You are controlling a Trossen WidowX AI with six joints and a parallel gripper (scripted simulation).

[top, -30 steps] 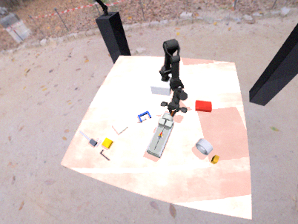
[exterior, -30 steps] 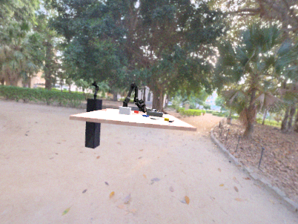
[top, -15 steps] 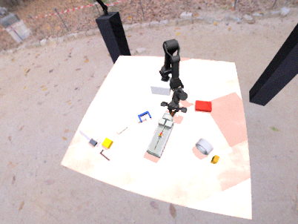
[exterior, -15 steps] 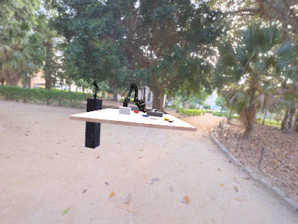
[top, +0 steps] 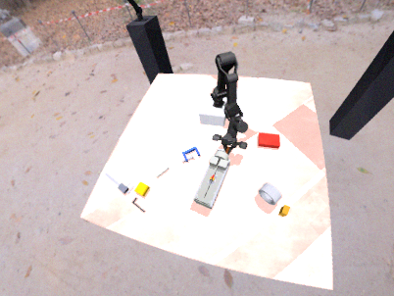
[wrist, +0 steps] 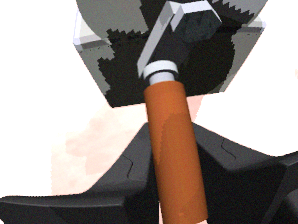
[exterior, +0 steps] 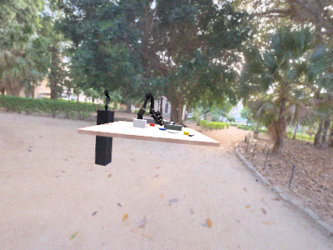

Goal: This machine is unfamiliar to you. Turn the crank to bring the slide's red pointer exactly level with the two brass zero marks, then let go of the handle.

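The crank handle is 20 mm behind my gripper tip and 30 mm above it. From my gripper tip the other things lie so: white tile 180 mm ahead, 350 mm to the right, 20 mm below; then red pointer 150 mm ahead, 10 mm to the right, 50 mm above; then red block 190 mm behind, 200 mm to the left, 20 mm below.
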